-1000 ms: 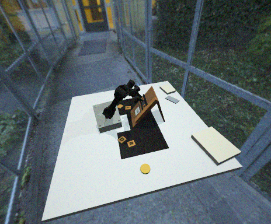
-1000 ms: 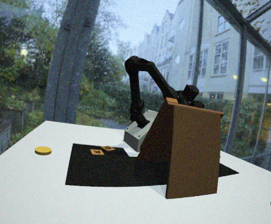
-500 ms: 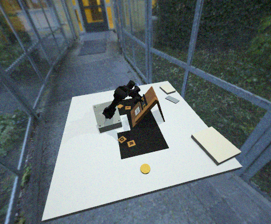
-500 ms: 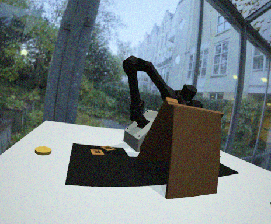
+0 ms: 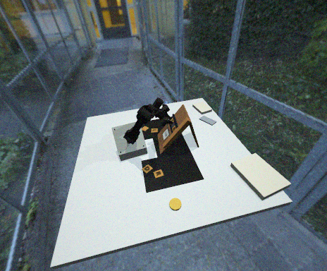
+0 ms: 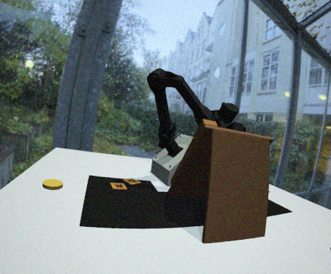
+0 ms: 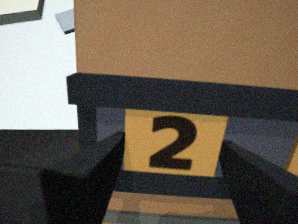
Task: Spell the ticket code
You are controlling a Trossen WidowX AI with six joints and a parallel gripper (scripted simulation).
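The white ticket lies 70 mm behind my gripper tip, 30 mm to the right of it and 80 mm below it. The rest, counted from my gripper tip: orange tile marked l: 120 mm behind, 150 mm to the left, 170 mm below; then black mat: 150 mm behind, 60 mm to the right, 170 mm below; then orange tile marked 2: right at my gripper tip.
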